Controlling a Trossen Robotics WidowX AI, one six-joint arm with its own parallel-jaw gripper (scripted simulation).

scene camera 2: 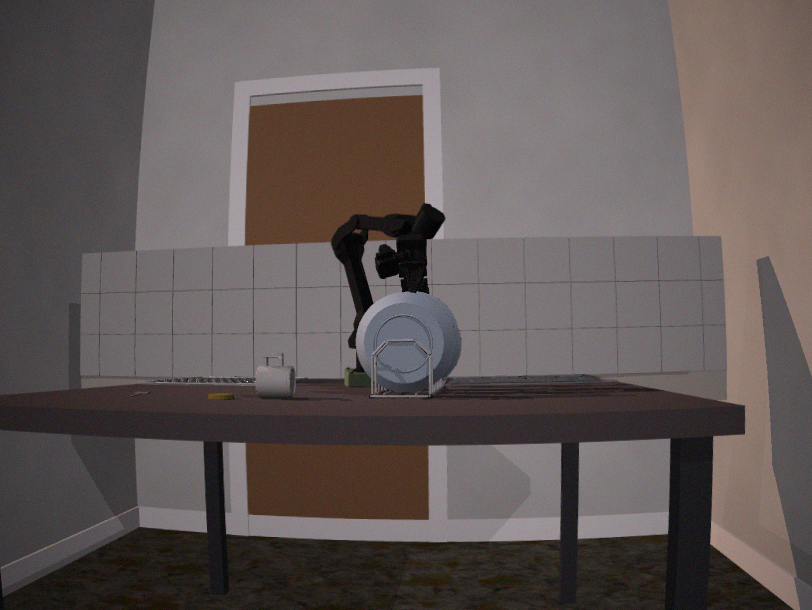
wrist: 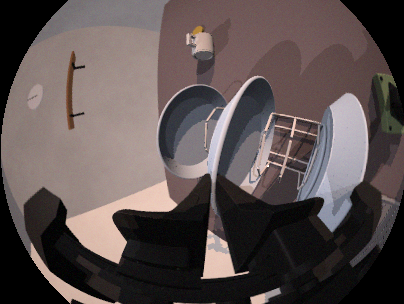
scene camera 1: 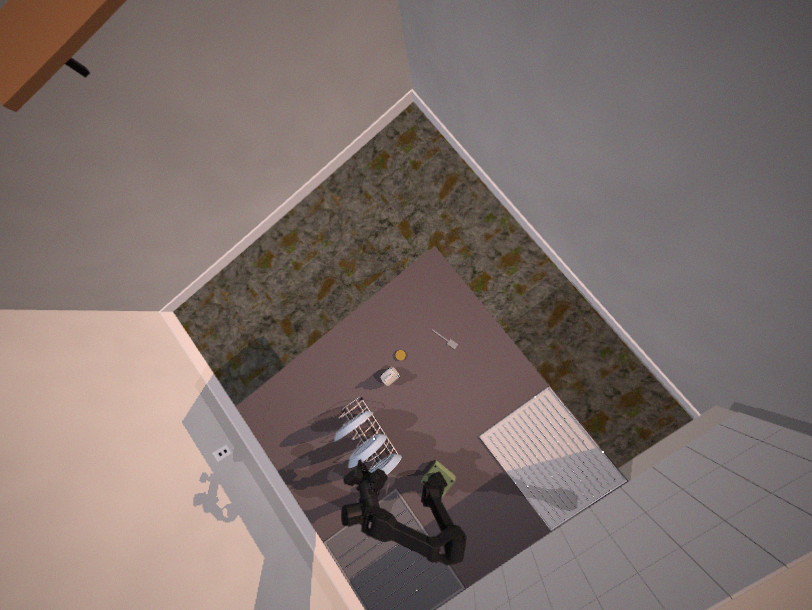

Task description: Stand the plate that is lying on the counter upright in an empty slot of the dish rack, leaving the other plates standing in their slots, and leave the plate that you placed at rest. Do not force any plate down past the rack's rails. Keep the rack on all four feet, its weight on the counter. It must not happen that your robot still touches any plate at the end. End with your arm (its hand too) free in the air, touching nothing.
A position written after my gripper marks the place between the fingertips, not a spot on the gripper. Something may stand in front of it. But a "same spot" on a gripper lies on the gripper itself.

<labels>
my gripper: scene camera 2; wrist; scene camera 1 360, 460
same spot on my gripper: [scene camera 2: 413, 270] = [wrist: 195, 263]
</labels>
